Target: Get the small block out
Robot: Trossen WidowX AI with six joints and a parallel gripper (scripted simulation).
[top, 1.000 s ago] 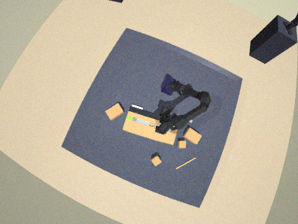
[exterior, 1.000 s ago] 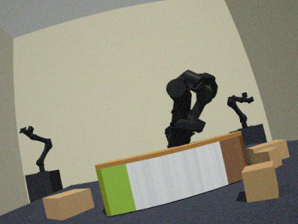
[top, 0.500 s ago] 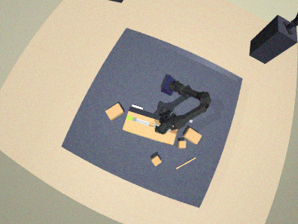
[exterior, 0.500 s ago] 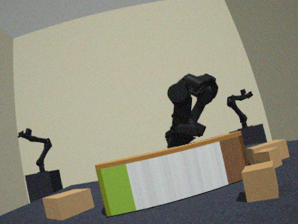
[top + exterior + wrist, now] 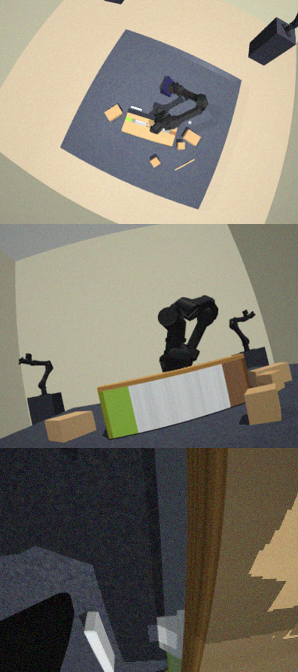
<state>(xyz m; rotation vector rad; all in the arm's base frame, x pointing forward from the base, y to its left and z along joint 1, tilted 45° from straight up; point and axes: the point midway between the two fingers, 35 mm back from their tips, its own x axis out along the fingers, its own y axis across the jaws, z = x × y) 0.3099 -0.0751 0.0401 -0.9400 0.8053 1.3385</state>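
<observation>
Now: the tan block 50 mm ahead of my gripper tip and 20 mm to the right of it. Round my gripper tip: thin wooden stick: 230 mm ahead, 380 mm to the left, 80 mm below; long tan box: 30 mm ahead, 10 mm to the right, 20 mm below.
</observation>
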